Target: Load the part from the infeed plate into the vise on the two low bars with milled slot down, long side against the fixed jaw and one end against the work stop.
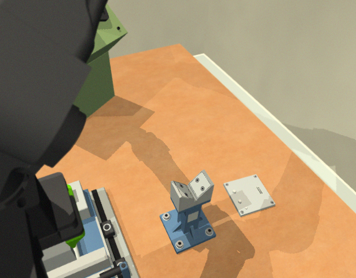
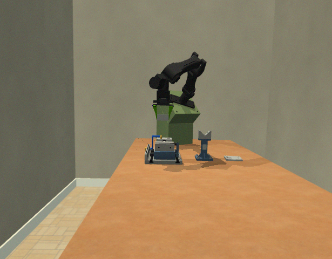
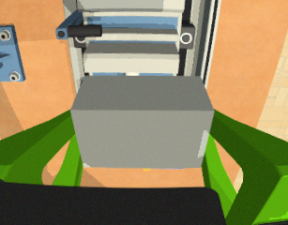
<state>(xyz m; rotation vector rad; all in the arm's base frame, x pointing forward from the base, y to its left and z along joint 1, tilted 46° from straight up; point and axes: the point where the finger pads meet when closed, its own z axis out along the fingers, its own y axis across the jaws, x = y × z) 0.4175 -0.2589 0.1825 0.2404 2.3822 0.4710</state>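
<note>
Right now my hand is right at the grey part. Also, from my hand: fixed jaw (150 mm below, 40 mm ahead, 10 mm to the left); moving jaw (150 mm below, 30 mm behind, 10 mm to the left); work stop (140 mm below, 60 mm to the left, 10 mm ahead).
</note>
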